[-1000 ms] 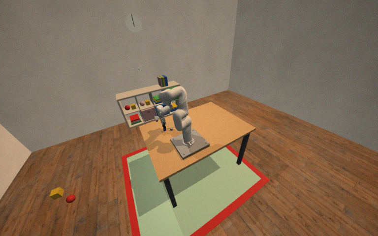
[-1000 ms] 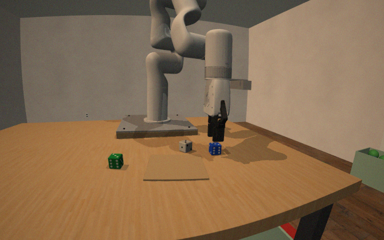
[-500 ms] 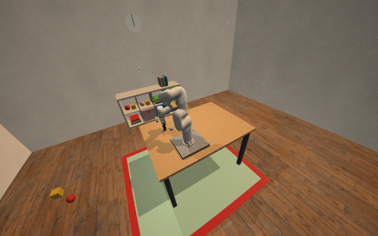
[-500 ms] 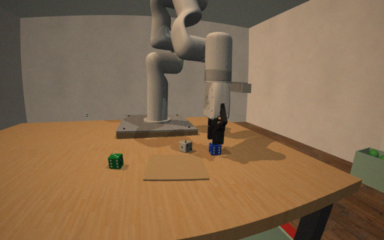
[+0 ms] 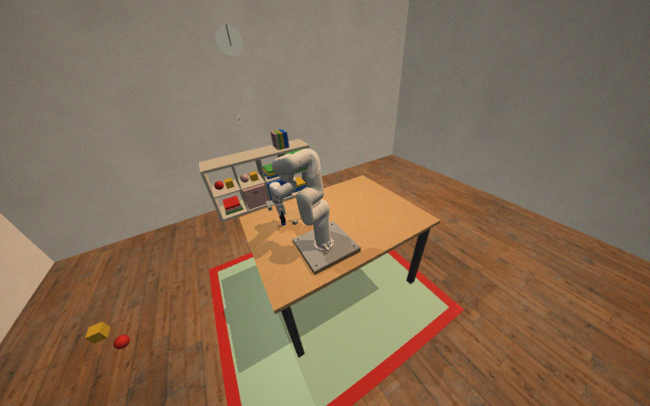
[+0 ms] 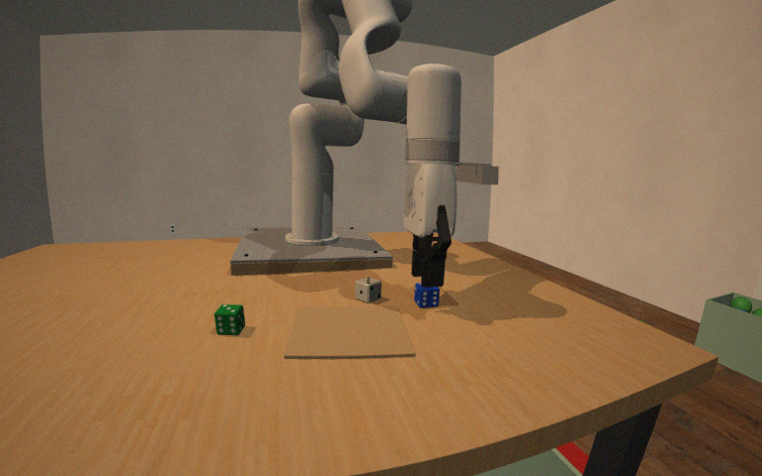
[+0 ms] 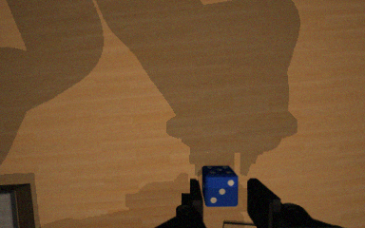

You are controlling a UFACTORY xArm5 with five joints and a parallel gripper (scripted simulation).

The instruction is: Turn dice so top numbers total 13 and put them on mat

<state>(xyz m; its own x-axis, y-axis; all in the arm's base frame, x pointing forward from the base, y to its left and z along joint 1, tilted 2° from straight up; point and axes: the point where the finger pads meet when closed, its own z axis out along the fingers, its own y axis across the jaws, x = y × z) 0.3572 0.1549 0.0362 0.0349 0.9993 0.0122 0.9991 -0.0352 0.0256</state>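
Now: the blue die 4 cm below my hand. Round my hand: green die 27 cm to the right, 5 cm ahead, 4 cm below; white die 8 cm to the right, 4 cm below, 4 cm behind; tan mat 12 cm to the right, 7 cm ahead, 5 cm below.
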